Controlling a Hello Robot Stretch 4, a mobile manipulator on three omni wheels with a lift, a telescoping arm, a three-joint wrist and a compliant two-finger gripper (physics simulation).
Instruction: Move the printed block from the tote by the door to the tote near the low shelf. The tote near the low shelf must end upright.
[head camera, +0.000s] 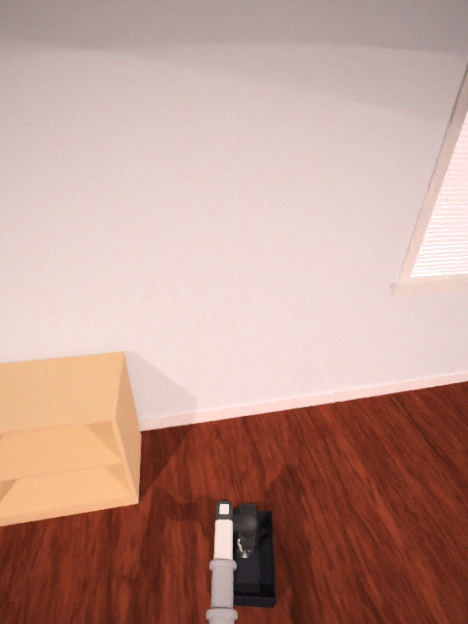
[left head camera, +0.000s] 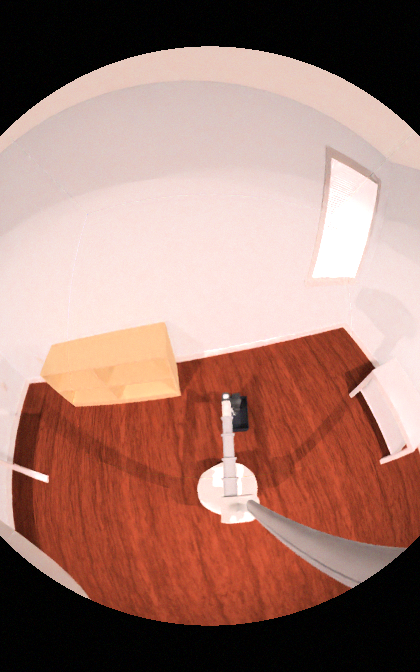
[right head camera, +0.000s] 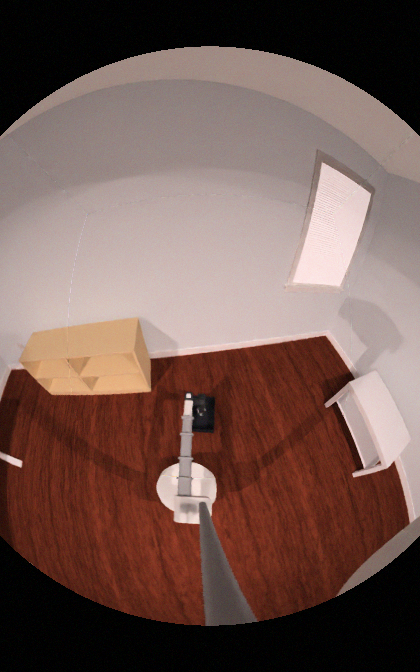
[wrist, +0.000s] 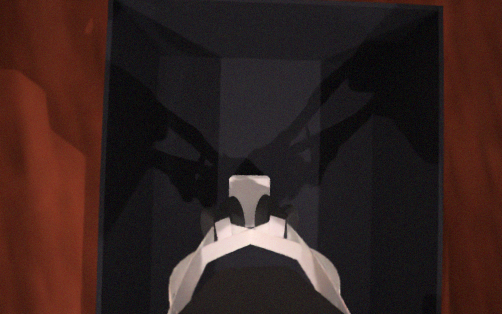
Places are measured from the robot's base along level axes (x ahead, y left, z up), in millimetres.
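Where they show: gripper, fingertip midpoint: (head camera: 244, 553) (wrist: 249, 214).
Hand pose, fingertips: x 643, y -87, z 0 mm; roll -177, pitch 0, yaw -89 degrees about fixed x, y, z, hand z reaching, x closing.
Observation:
After its pixels a point has its place.
The printed block (wrist: 249, 185) @(x 667, y -87, z 9 mm), pale grey, shows between the dark fingertips in the wrist view. My gripper (head camera: 244, 552) @(x 643, y -87, z 0 mm) (right head camera: 202, 411) (wrist: 249, 214) @(x 643, y -87, z 0 mm) is shut on it and points down over the inside of the dark tote (head camera: 254, 600) @(x 480, y -117, z 43 mm) (left head camera: 242, 421) (right head camera: 205, 423) (wrist: 275, 30) @(x 778, y -108, z 36 mm). This tote stands upright on the floor, to the right of the low shelf. The block is over the tote's inner floor; whether it touches that floor I cannot tell. In the head views the arm covers the tote's left side. The tote by the door does not show in these views.
The low yellow wooden shelf (head camera: 55, 393) @(x 946, y 655, z 583 mm) (left head camera: 110, 350) (right head camera: 90, 340) stands against the wall, left of the tote. A white bench-like table (left head camera: 397, 395) (right head camera: 382, 420) stands at the right wall. A white bar end (left head camera: 37, 475) (right head camera: 12, 460) juts in at the far left.

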